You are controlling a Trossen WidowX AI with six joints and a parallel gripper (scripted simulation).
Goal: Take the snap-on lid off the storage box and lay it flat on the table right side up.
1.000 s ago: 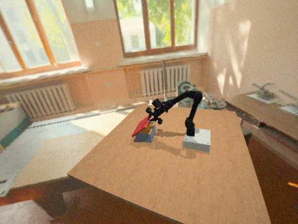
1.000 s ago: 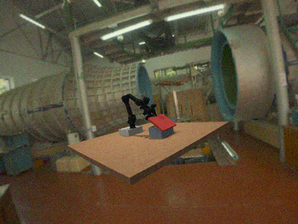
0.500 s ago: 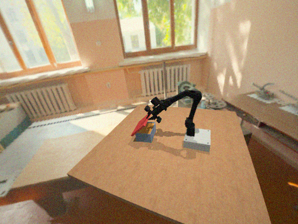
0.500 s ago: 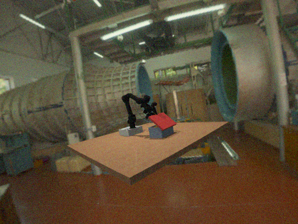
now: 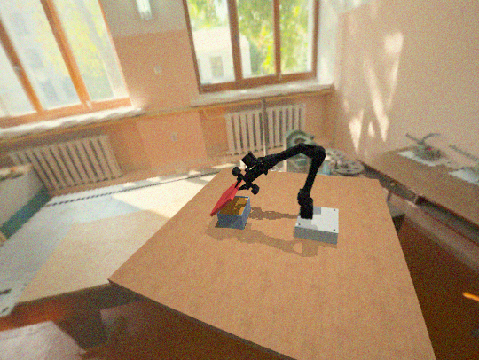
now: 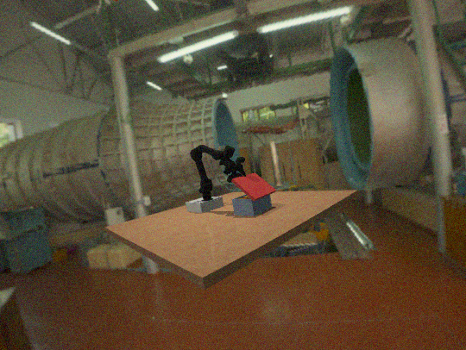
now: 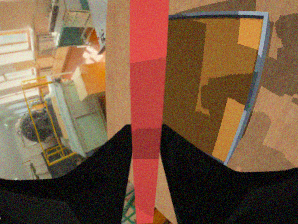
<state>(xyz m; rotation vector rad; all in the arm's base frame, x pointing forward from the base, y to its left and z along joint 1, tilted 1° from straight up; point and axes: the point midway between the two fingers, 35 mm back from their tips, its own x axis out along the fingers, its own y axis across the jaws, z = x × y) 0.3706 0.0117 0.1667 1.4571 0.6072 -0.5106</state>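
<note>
Now: the red lid 6 cm ahead of my gripper tip, 5 cm below it and 1 cm to the left of it. The rest, counted from my gripper tip: storage box (17 cm below, 3 cm ahead).
</note>
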